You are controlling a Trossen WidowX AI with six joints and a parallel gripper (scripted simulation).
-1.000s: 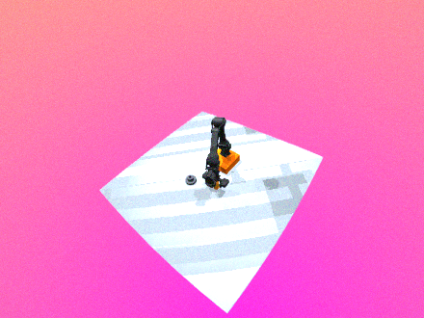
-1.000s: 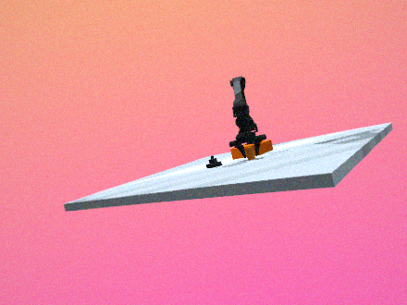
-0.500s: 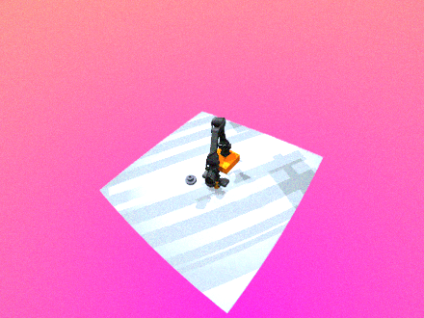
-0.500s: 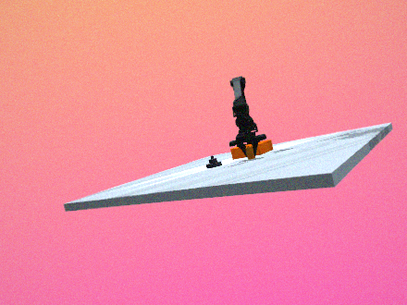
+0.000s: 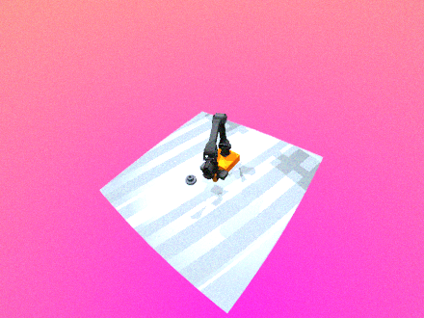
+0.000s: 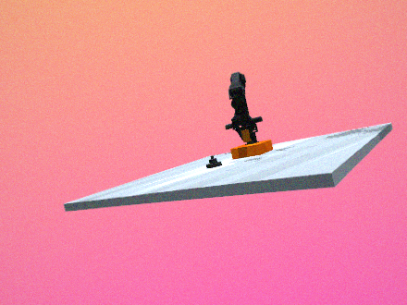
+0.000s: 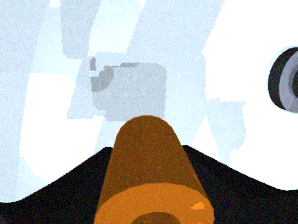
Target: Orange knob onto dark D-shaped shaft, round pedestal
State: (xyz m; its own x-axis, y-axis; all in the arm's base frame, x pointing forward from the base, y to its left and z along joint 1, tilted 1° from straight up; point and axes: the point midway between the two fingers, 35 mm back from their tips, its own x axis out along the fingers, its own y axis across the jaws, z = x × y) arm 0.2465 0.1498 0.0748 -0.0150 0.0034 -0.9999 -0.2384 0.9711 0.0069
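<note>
My gripper tip is 190 mm to the left of the pedestal, 80 mm short of it and 70 mm above it. The rest, counted from my gripper tip: orange knob: 20 mm above.
</note>
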